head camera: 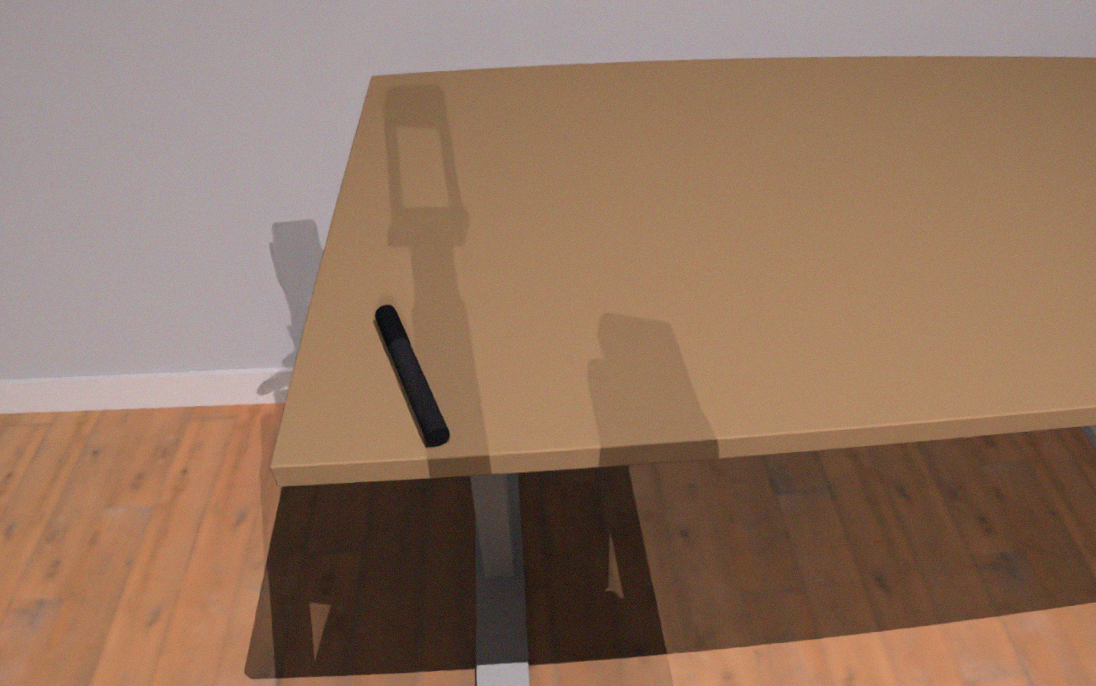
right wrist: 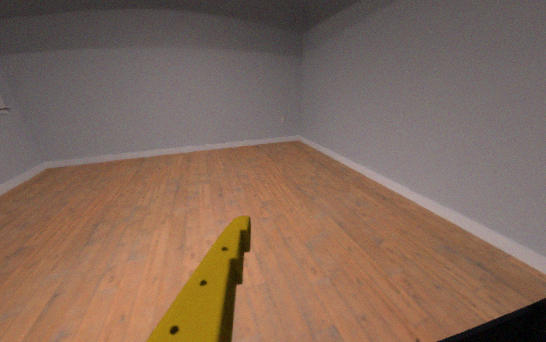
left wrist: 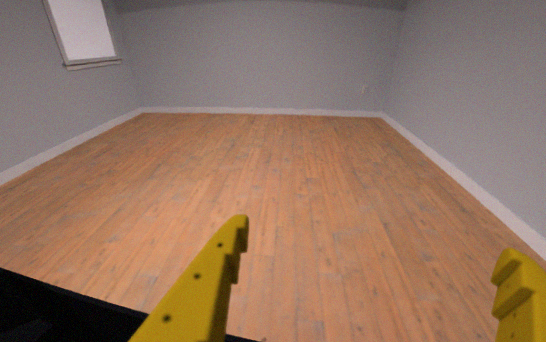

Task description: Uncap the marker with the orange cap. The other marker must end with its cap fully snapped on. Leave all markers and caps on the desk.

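Frame: origin at the left arm's base, x right, y ahead, z up, level; centimetres.
Seen in the pictures: left hand, tool point: point(left wrist: 247, 228); right hand, tool point: point(right wrist: 249, 229).
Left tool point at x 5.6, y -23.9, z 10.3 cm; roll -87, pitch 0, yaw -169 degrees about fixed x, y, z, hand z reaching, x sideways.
Observation:
Offsets run from my left tool point to a thing's middle. "spot": to the spot under its first point. Level surfaces: height alone.
A black marker @[dx -6.7, dy +76.5, dz -14.8 cm] point(head camera: 416, 384) lies on the desk @[dz -15.8 cm] point(head camera: 768, 210) near its left front corner in the head view. Its far end part @[spot: dx -9.4, dy +81.3, dz -13.9 cm] point(head camera: 389, 324) looks like a black cap seated on the body; whether it is fully snapped on cannot be told. The marker with the orange cap does not show in these views. My left gripper point(left wrist: 376, 235) is open and empty over the floor, with a wide gap between its yellow jaws. My right gripper point(right wrist: 246, 220) is fully open, with one notched jaw in view. Both are away from the marker, and no desk shows in either wrist view.
Arm shadows fall across the desk's left part. A grey desk leg point(head camera: 501, 598) stands below the front edge. A wall point(head camera: 161, 161) rises behind and left of the desk. The wrist views look over the wooden floor @[dz -87.8 cm] point(left wrist: 300, 175) point(right wrist: 310, 225) toward grey walls.

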